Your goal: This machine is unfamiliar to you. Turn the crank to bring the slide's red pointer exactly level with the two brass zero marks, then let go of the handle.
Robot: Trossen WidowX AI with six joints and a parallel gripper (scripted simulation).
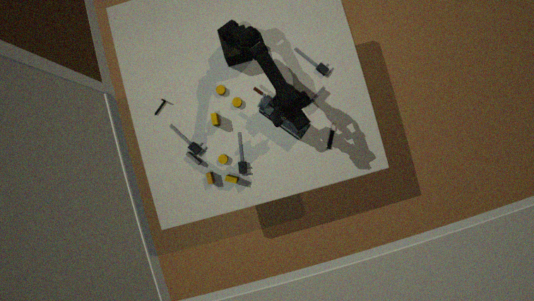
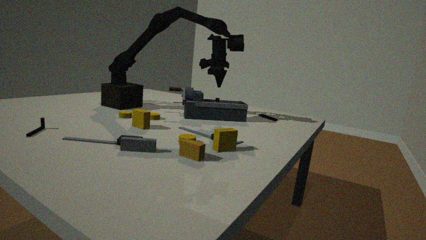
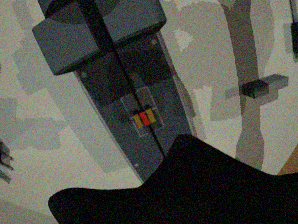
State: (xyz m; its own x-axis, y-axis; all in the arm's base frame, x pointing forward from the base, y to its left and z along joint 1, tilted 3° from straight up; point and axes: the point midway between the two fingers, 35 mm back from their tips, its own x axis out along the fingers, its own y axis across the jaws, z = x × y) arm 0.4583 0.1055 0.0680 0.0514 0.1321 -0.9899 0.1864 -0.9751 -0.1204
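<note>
The slide lies 50 mm below my gripper tip, 20 mm to the right of it and 10 mm ahead of it. From my gripper tip the other things lie so: black l-shaped key 590 mm to the right, 350 mm behind, 120 mm below; then black bar 180 mm to the left, 180 mm ahead, 130 mm below; then brown crank handle 160 mm behind, 100 mm to the right, 20 mm below.
</note>
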